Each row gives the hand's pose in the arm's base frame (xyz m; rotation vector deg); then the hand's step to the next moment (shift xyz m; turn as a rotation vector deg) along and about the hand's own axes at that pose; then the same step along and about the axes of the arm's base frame.
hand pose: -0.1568 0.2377 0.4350 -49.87 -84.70 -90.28
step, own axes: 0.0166 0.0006 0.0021 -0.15 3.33 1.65
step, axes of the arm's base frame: -0.0070 0.0006 0.0152 2.98 1.63 1.52
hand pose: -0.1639 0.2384 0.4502 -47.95 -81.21 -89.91
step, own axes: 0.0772 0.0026 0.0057 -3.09 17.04 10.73
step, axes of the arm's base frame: -0.0307 -0.0059 0.0709 16.10 10.95 6.00
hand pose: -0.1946 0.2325 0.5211 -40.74 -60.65 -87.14
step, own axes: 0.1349 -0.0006 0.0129 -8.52 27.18 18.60
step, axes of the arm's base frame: -0.0319 -0.0469 0.1231 26.32 20.36 7.05
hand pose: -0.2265 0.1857 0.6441 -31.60 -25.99 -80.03
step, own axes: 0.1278 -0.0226 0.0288 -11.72 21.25 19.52
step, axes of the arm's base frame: -0.0057 -0.0852 0.1019 20.06 22.94 6.42
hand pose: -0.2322 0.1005 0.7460 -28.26 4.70 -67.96
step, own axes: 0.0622 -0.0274 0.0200 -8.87 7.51 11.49
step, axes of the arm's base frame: 0.0065 -0.0574 0.0411 6.72 13.87 5.45
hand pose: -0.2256 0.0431 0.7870 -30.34 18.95 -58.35
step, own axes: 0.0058 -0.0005 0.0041 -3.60 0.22 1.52
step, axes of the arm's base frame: 0.0045 -0.0042 0.0036 -0.86 3.63 1.20
